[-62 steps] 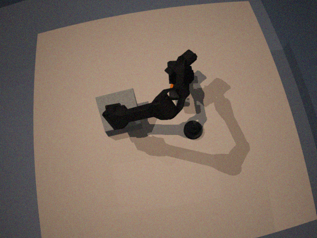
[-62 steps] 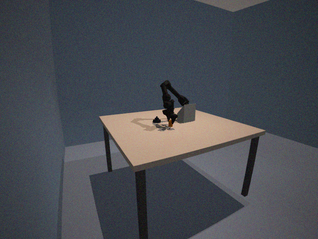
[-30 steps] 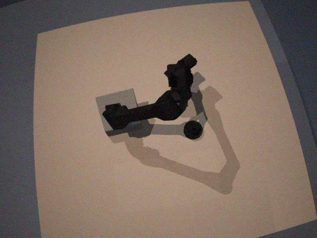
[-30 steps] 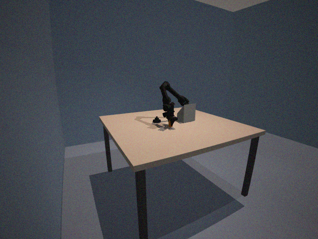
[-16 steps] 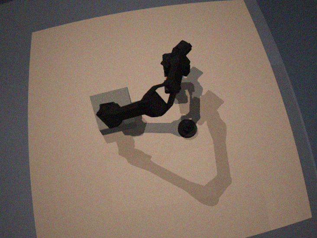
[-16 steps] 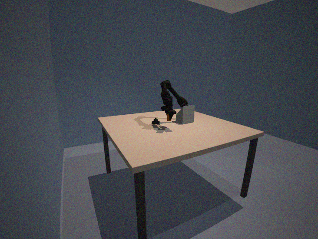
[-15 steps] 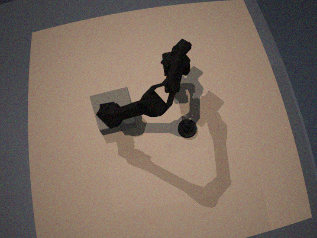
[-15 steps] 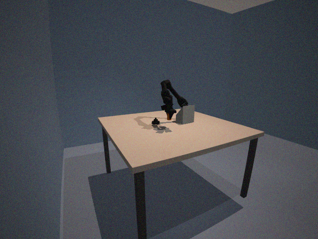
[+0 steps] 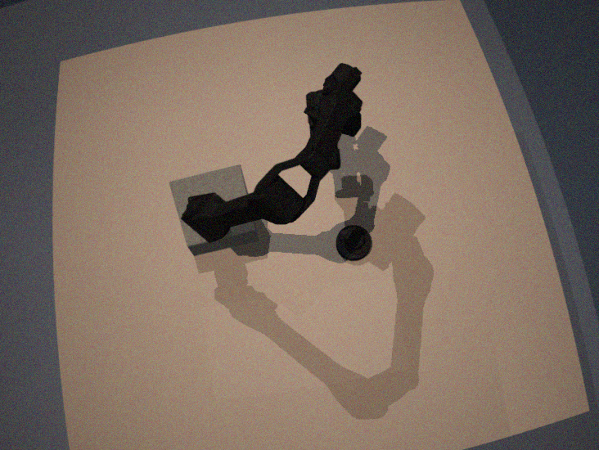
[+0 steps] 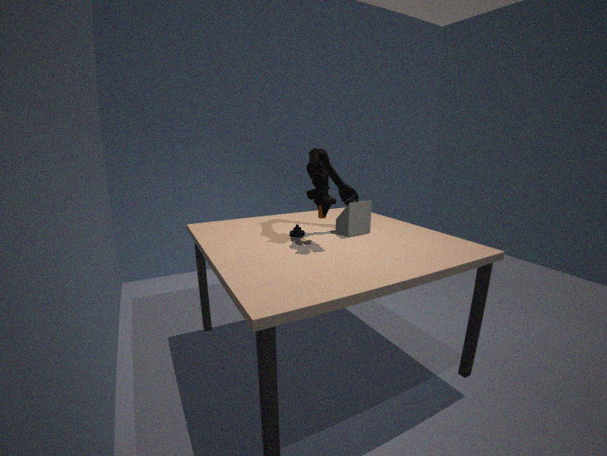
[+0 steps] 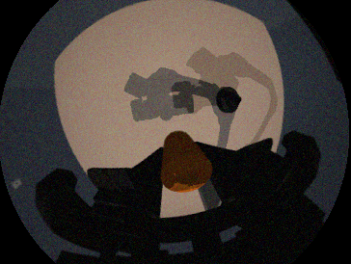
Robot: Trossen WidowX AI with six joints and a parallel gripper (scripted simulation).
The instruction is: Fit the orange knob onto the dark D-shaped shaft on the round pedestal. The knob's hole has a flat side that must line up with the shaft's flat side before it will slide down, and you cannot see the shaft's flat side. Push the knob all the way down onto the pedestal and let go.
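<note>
The round pedestal lies 40 mm ahead of my gripper tip, 200 mm to the right of it and 110 mm below it. The rest, counted from my gripper tip: orange knob (20 mm above).
</note>
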